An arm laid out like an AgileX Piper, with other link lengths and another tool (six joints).
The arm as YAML. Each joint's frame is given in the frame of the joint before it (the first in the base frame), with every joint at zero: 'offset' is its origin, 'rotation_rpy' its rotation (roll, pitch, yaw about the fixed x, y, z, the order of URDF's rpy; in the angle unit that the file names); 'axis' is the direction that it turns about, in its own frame. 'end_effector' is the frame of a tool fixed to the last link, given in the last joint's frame.
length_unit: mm
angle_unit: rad
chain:
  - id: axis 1
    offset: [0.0, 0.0, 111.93]
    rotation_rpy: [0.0, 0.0, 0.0]
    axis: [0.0, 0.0, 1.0]
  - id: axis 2
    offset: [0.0, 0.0, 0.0]
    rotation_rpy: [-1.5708, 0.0, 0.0]
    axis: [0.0, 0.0, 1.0]
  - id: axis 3
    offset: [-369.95, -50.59, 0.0]
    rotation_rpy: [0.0, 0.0, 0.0]
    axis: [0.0, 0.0, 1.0]
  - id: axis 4
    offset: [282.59, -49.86, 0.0]
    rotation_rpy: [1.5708, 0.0, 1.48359]
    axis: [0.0, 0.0, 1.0]
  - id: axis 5
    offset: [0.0, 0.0, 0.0]
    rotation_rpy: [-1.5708, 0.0, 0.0]
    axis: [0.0, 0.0, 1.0]
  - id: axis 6
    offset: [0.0, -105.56, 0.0]
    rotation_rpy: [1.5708, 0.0, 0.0]
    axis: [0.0, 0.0, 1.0]
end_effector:
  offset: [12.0, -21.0, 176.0]
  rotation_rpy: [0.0, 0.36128, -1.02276]
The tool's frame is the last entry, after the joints.
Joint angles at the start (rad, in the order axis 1, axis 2, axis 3, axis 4, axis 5, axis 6): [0.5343, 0.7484, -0.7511, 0.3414, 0.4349, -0.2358]
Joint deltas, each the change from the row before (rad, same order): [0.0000, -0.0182, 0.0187, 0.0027, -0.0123, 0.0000]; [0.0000, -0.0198, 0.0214, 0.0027, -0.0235, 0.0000]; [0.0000, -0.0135, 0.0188, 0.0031, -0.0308, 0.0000]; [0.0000, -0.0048, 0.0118, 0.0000, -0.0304, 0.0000]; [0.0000, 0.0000, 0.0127, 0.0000, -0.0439, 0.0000]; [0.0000, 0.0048, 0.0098, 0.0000, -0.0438, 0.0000]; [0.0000, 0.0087, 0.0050, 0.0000, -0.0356, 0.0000]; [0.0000, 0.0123, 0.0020, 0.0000, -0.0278, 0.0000]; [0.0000, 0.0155, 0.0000, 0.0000, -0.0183, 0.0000]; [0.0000, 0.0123, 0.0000, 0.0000, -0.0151, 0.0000]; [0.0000, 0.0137, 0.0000, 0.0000, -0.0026, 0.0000]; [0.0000, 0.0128, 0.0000, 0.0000, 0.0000, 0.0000]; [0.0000, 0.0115, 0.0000, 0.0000, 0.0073, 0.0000]
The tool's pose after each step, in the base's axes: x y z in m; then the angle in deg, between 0 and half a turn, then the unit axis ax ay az. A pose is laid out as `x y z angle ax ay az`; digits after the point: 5 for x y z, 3 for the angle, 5 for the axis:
0.25231 0.17158 0.34769 123.272 -0.62733 0.75551 -0.18883
0.25027 0.16838 0.34789 122.187 -0.62249 0.75876 -0.19183
0.25046 0.16574 0.34941 120.952 -0.61623 0.76288 -0.19564
0.25268 0.16389 0.35204 119.865 -0.61045 0.76618 -0.20079
0.25725 0.16195 0.35620 118.447 -0.60210 0.77084 -0.20804
0.26264 0.16044 0.36053 117.148 -0.59373 0.77535 -0.21521
0.26796 0.15972 0.36424 116.200 -0.58694 0.77890 -0.22094
0.27326 0.15982 0.36647 115.664 -0.58187 0.78152 -0.22507
0.27837 0.16083 0.36628 115.651 -0.57900 0.78306 -0.22711
0.28247 0.16159 0.36623 115.614 -0.57661 0.78431 -0.22888
0.28569 0.16321 0.36242 116.251 -0.57715 0.78421 -0.22783
0.28843 0.16483 0.35819 116.961 -0.57820 0.78387 -0.22633
0.29011 0.16663 0.35247 117.948 -0.58075 0.78282 -0.22343

